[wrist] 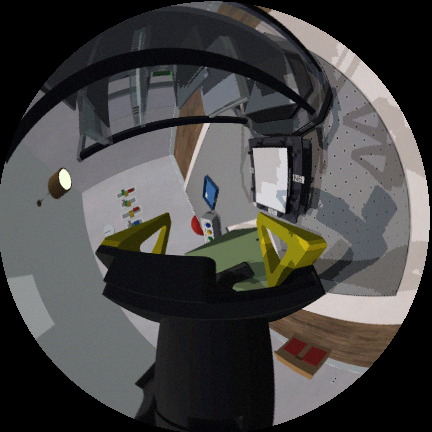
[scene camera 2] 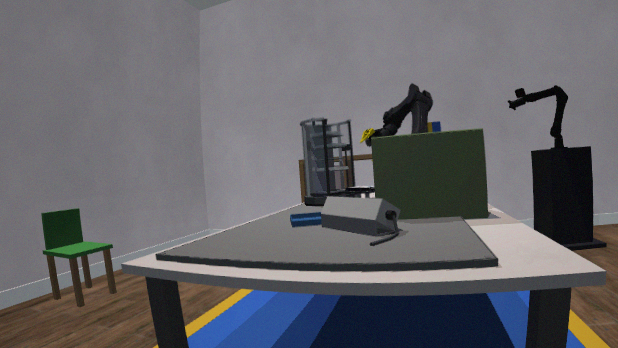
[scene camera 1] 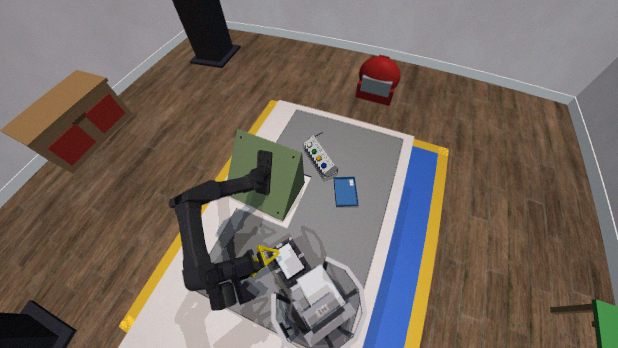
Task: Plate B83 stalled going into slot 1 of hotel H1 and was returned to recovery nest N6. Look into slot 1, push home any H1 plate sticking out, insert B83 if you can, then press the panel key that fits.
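Frame: origin at the arm's base, x ahead, y left, z up, level; metres.
Seen in the pictures: gripper, fingertip midpoint: (wrist: 213,216) (scene camera 2: 366,151) (scene camera 1: 273,256); arm's base at its link origin: (wrist: 227,276) (scene camera 2: 423,168) (scene camera 1: 264,172).
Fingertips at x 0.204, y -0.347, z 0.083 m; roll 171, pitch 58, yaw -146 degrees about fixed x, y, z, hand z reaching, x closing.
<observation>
Pixels of each thing's middle, then the offset from my fingertips to it.
- recovery nest N6 at the middle of its body: (wrist: 278,175) (scene camera 2: 363,195) (scene camera 1: 289,262) dy +0.028, dx +0.027, dz -0.185 m
- white-topped plate at the middle of its body: (wrist: 271,177) (scene camera 1: 288,260) (scene camera 2: 362,188) dy +0.027, dx +0.027, dz -0.156 m
- Hotel H1 at the middle of its body: (wrist: 185,59) (scene camera 1: 317,307) (scene camera 2: 328,159) dy -0.104, dx +0.189, dz -0.019 m
- key panel at the middle of its body: (scene camera 2: 358,212) (scene camera 1: 320,155) (wrist: 210,231) dy +0.582, dx -0.007, dz -0.181 m
- blue tray at the middle of its body: (scene camera 2: 307,218) (scene camera 1: 345,191) (wrist: 209,192) dy +0.436, dx +0.168, dz -0.214 m
My gripper (scene camera 1: 265,263) (scene camera 2: 367,135) (wrist: 213,216) is open, its yellow fingers wide apart with nothing between them. It is beside recovery nest N6 (wrist: 298,192), near hotel H1. A white-topped plate (scene camera 1: 290,260) (wrist: 270,175) lies flat in the dark nest; no B83 lettering is readable on it. Hotel H1 (scene camera 1: 322,310) (scene camera 2: 326,160) (wrist: 165,56) is a tall clear-walled tower with dark posts and stacked shelves. Slot 1, and whether a plate sticks out, cannot be made out. The key panel (scene camera 1: 320,157) (scene camera 2: 355,215) (wrist: 209,227) has white, green, yellow and blue keys.
A blue tray (scene camera 1: 346,191) (scene camera 2: 306,219) (wrist: 210,192) lies by the panel. The green wedge-shaped mount (scene camera 1: 282,197) (scene camera 2: 430,175) (wrist: 225,245) stands between the arm base and the panel. The hotel's rings and posts are close in the wrist view. Another arm stands on a black pedestal (scene camera 2: 562,195).
</observation>
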